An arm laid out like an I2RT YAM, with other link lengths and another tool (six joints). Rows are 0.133 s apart.
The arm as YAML. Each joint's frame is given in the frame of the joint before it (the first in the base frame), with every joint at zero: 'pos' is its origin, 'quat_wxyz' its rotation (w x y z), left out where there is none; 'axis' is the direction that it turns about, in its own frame. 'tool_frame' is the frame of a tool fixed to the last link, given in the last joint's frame.
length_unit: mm
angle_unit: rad
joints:
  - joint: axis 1
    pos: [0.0, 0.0, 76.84]
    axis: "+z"
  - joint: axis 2
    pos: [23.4, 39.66, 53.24]
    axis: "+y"
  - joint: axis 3
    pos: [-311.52, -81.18, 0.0]
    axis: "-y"
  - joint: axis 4
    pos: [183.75, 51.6, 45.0]
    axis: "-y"
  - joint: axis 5
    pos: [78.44, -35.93, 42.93]
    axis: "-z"
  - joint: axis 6
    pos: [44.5, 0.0, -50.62]
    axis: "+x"
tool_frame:
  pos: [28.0, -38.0, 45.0]
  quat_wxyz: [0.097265, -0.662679, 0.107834, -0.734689]
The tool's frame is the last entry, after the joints.
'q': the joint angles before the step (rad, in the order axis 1, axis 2, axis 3, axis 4, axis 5, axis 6). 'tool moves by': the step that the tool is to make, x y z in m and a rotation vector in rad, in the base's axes. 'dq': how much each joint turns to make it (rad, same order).
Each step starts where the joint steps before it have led.
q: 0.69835 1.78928 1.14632 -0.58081 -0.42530 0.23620
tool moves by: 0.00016 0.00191 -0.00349 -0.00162 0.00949 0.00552
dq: 0.00239 0.01097 -0.00047 0.00253 -0.00564 -0.00144
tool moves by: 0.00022 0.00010 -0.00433 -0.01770 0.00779 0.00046
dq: 0.00174 0.01236 -0.00014 -0.00556 0.00845 -0.00169
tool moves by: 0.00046 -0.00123 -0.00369 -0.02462 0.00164 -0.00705
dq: 0.00151 0.00975 -0.00139 -0.00485 0.01949 0.00295
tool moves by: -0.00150 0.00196 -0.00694 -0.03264 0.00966 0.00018
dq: 0.01305 0.01867 -0.00303 -0.00400 0.02136 0.00761
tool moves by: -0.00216 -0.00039 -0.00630 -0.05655 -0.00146 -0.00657
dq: 0.01604 0.01578 -0.00421 -0.01246 0.04767 0.01132
